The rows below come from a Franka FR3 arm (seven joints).
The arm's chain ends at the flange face. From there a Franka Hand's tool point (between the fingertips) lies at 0.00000 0.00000 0.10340 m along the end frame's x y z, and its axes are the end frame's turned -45 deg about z.
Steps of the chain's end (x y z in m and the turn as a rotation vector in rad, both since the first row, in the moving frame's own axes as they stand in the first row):
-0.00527 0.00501 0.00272 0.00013 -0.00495 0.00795
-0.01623 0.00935 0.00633 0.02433 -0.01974 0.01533
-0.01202 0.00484 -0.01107 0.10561 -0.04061 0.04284
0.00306 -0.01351 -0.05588 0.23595 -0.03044 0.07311
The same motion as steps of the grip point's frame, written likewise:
-0.00762 -0.00056 0.00272 0.00359 -0.00341 0.00795
-0.01773 -0.00808 0.00628 0.03116 0.00325 0.01533
-0.00695 -0.01564 -0.01173 0.10339 0.04596 0.04284
0.02730 -0.02612 -0.05879 0.18837 0.14532 0.07311

